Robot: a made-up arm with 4 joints.
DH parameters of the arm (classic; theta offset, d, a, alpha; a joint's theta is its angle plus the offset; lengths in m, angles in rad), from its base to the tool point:
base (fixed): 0.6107 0 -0.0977 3.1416
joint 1: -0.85 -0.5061 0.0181 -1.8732
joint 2: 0 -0.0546 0.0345 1.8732
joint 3: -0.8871 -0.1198 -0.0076 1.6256
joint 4: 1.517 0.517 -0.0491 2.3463
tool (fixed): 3.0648 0.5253 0 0
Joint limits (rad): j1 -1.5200..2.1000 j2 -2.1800..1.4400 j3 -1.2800..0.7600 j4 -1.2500..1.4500
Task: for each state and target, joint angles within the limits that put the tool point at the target. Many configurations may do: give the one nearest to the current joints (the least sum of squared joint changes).
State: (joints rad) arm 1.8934 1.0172 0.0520 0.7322
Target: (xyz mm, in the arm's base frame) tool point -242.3 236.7 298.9
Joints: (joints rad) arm 1.2495 0.9950 -0.7600 0.6866
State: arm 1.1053 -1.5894 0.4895 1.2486
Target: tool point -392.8 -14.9 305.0
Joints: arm 0.5242 -1.9805 0.5494 1.1726
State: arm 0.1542 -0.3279 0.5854 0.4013
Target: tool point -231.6 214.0 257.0
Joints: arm 0.2776 -0.3344 0.6700 1.0903
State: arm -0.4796 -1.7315 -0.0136 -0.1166
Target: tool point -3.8 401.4 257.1
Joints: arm 0.4633 -1.6298 0.1189 -0.4135
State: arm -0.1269 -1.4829 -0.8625 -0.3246
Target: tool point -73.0 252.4 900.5
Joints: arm 0.2857 -0.9415 -1.2726 -0.8756
